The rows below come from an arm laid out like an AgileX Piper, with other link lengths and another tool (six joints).
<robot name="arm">
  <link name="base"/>
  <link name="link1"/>
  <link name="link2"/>
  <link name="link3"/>
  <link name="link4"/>
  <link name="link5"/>
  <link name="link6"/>
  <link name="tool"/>
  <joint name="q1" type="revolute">
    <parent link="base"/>
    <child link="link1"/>
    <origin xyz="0 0 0.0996" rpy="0 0 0"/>
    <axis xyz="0 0 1"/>
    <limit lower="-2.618" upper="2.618"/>
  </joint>
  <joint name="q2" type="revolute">
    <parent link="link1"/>
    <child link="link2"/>
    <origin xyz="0 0 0" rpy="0 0 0"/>
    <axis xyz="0 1 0"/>
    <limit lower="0" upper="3.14"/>
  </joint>
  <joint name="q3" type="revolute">
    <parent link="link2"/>
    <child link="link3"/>
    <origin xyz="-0.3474 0 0.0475" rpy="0 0 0"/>
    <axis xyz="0 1 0"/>
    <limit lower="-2.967" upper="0"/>
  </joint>
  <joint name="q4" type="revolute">
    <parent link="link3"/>
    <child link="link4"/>
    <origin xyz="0.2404 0 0.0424" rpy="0 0 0"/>
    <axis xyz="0.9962 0 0.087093"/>
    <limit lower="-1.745" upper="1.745"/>
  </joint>
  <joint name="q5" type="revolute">
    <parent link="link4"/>
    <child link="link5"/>
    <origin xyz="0 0 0" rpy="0 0 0"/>
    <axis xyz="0 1 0"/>
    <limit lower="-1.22" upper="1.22"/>
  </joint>
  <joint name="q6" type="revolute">
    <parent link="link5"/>
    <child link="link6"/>
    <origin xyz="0.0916 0 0.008" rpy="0 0 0"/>
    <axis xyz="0.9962 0 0.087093"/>
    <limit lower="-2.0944" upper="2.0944"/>
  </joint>
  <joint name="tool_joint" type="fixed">
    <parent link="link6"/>
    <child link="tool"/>
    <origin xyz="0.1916 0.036 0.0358" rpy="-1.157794 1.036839 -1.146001"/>
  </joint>
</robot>
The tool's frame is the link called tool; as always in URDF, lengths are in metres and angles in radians.
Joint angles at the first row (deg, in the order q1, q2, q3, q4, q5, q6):
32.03 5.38 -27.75 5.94 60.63 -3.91
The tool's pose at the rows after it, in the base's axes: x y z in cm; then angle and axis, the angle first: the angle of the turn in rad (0 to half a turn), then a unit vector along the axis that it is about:
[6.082 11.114 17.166 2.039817 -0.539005 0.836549 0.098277]
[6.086 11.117 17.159 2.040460 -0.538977 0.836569 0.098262]
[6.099 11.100 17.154 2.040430 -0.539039 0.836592 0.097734]
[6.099 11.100 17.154 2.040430 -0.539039 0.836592 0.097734]
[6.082 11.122 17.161 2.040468 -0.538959 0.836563 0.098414]
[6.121 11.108 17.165 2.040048 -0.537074 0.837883 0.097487]
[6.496 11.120 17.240 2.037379 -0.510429 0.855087 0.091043]
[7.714 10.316 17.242 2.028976 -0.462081 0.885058 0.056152]
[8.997 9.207 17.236 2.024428 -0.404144 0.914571 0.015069]
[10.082 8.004 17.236 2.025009 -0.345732 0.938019 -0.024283]
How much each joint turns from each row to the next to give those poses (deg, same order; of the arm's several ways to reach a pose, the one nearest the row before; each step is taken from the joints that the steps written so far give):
0.00 0.00 0.00 0.00 0.00 0.00
0.00 0.03 0.00 0.00 0.00 0.00
0.00 0.00 0.00 -0.05 0.00 0.00
0.00 0.00 0.00 0.00 0.00 0.00
0.00 0.01 0.00 0.07 0.00 0.00
-0.26 -0.01 0.00 0.04 0.00 0.00
-3.54 0.10 0.00 1.22 0.07 0.00
-6.53 0.00 0.00 0.02 0.00 0.00
-7.46 0.00 0.00 -0.05 0.00 0.00
-7.21 0.00 0.00 0.00 0.00 0.00

